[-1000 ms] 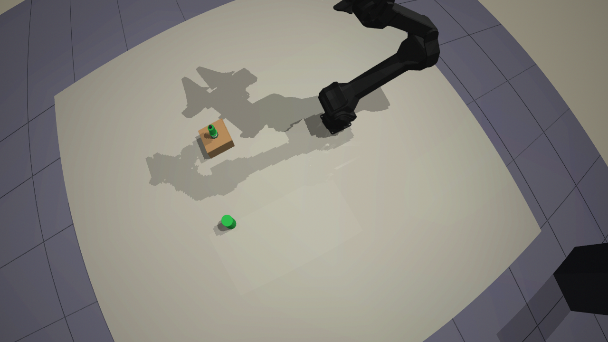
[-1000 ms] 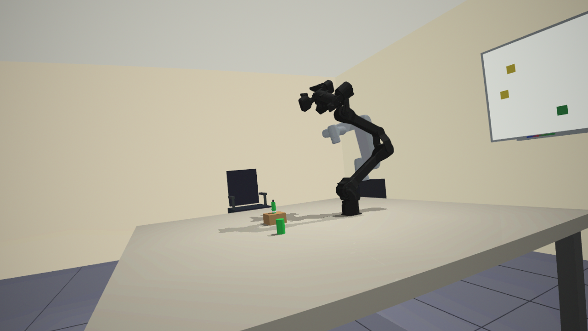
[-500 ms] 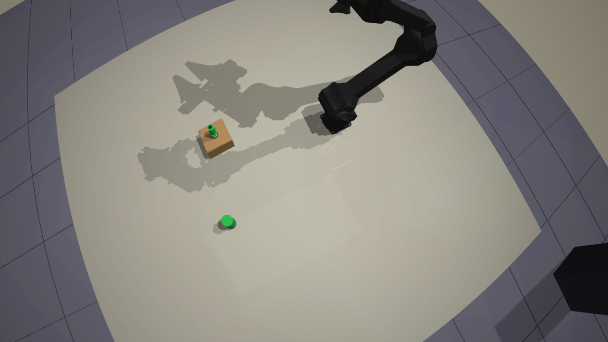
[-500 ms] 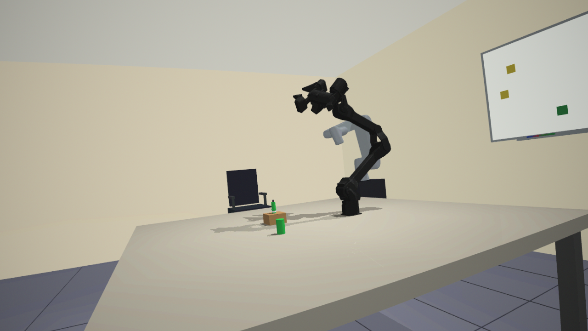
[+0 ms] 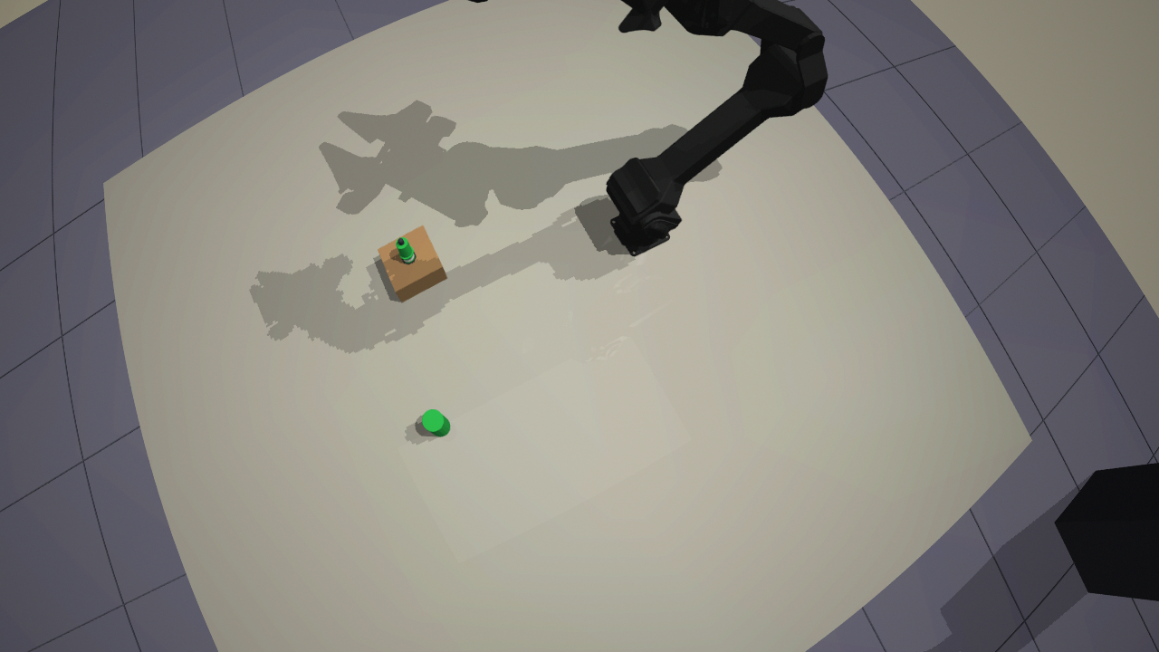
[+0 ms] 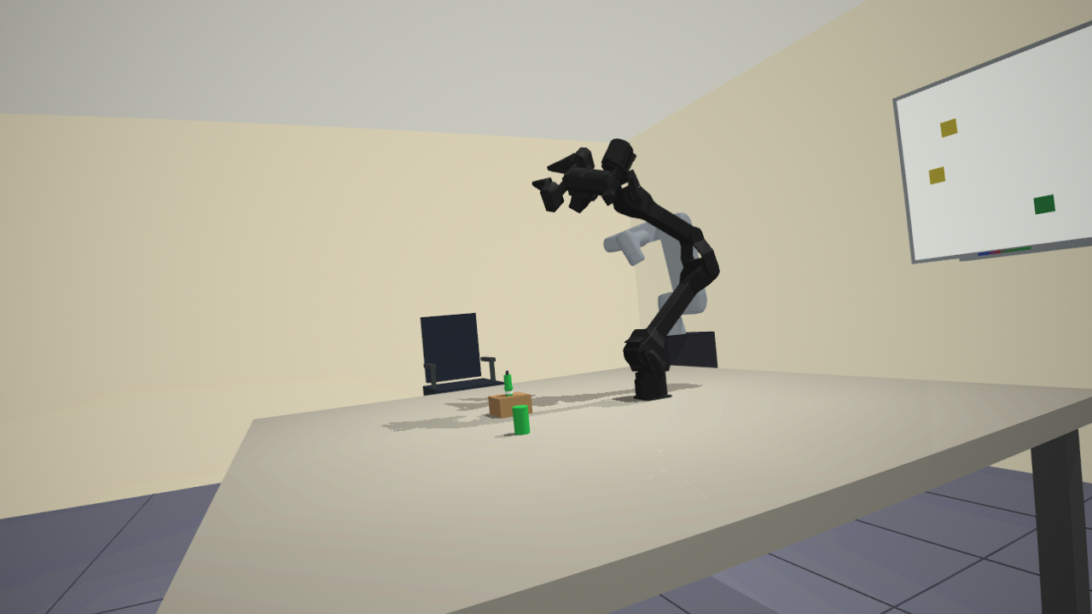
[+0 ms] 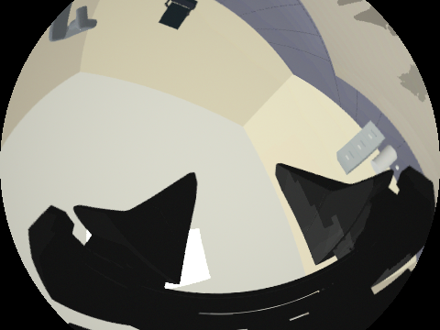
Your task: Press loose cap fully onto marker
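Now: gripper tip 52 cm above the green cap, 27 cm to the right of it and 21 cm short of it. Round my gripper tip: green marker (48 cm below, 15 cm ahead, 6 cm to the left); brown holder block (53 cm below, 15 cm ahead, 6 cm to the left).
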